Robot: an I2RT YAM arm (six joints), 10 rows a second.
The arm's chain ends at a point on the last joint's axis. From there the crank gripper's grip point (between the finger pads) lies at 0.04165 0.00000 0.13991 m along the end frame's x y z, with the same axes.
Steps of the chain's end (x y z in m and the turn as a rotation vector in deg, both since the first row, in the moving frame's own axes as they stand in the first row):
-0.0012, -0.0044, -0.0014, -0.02, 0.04, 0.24
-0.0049, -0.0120, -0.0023, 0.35, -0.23, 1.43
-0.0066, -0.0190, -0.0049, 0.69, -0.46, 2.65
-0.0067, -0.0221, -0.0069, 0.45, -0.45, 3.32
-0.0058, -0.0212, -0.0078, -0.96, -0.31, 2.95
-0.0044, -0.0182, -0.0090, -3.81, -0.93, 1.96
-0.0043, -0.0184, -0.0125, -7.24, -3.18, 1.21
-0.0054, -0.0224, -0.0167, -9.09, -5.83, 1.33
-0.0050, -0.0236, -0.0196, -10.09, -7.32, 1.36
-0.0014, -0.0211, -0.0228, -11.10, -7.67, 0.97
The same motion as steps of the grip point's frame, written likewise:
-0.0011, -0.0042, -0.0014, -0.02, 0.04, 0.24
-0.0055, -0.0118, -0.0021, 0.35, -0.23, 1.43
-0.0077, -0.0188, -0.0046, 0.69, -0.46, 2.65
-0.0078, -0.0208, -0.0066, 0.45, -0.45, 3.32
-0.0067, -0.0167, -0.0076, -0.96, -0.31, 2.95
-0.0069, -0.0075, -0.0087, -3.81, -0.93, 1.96
-0.0123, 0.0002, -0.0116, -7.24, -3.18, 1.21
-0.0200, 0.0008, -0.0150, -9.09, -5.83, 1.33
-0.0234, 0.0021, -0.0177, -10.09, -7.32, 1.36
-0.0206, 0.0068, -0.0212, -11.10, -7.67, 0.97

